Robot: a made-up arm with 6 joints. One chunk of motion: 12 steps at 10 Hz.
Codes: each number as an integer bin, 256 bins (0 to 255) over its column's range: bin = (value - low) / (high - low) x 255, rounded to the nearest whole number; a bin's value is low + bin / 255 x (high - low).
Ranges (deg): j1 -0.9..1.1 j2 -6..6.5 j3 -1..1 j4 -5.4..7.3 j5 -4.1..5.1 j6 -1.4..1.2
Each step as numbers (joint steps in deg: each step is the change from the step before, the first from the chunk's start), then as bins.
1 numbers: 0.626 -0.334 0.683 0.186 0.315 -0.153
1 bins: 195 116 215 112 122 122
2 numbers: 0.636 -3.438 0.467 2.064 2.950 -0.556
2 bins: 196 52 187 150 195 83
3 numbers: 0.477 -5.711 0.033 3.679 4.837 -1.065
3 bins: 176 6 132 182 248 33
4 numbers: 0.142 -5.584 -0.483 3.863 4.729 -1.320
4 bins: 133 8 66 186 245 8
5 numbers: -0.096 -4.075 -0.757 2.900 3.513 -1.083
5 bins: 103 39 31 167 211 31
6 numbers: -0.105 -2.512 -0.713 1.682 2.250 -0.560
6 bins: 101 71 37 142 176 82
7 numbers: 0.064 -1.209 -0.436 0.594 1.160 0.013
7 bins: 123 98 72 120 146 139
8 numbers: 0.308 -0.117 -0.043 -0.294 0.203 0.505
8 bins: 154 120 122 103 119 187
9 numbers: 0.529 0.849 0.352 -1.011 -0.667 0.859
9 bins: 182 140 172 88 95 222
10 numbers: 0.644 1.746 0.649 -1.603 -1.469 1.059
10 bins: 197 158 210 76 73 241
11 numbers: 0.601 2.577 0.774 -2.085 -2.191 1.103
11 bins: 191 175 226 67 53 245
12 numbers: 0.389 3.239 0.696 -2.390 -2.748 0.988
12 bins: 164 188 216 60 37 234
